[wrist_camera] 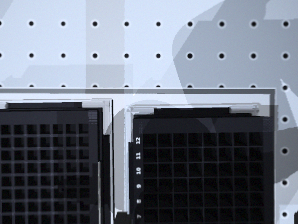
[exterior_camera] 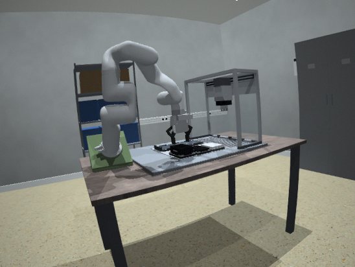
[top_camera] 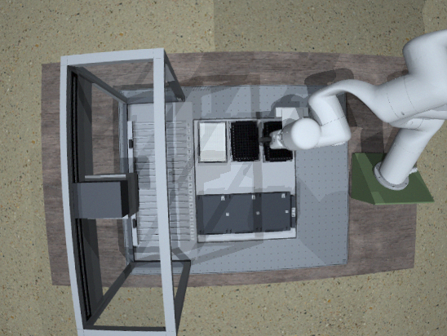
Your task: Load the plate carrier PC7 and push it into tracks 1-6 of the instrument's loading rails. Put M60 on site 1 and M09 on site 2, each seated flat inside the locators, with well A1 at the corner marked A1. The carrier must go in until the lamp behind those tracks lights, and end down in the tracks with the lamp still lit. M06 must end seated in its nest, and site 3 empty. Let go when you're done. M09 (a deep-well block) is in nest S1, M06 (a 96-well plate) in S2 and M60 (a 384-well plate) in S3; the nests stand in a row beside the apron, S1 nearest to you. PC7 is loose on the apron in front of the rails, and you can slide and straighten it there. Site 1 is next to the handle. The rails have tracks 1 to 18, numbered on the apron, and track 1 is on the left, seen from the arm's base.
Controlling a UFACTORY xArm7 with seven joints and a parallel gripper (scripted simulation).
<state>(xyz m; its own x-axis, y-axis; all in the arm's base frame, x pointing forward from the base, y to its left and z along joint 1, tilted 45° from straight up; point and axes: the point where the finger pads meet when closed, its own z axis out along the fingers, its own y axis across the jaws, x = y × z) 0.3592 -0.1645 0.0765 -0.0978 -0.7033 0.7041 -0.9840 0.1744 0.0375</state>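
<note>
Right now my hand is 5 cm above the black deep-well block M09. Round my hand: pale 384-well plate M60: 22 cm ahead, 6 cm below, 3 cm to the right; then nest S1: 8 cm below; then nest S3: 22 cm ahead, 8 cm below, 3 cm to the right.
</note>
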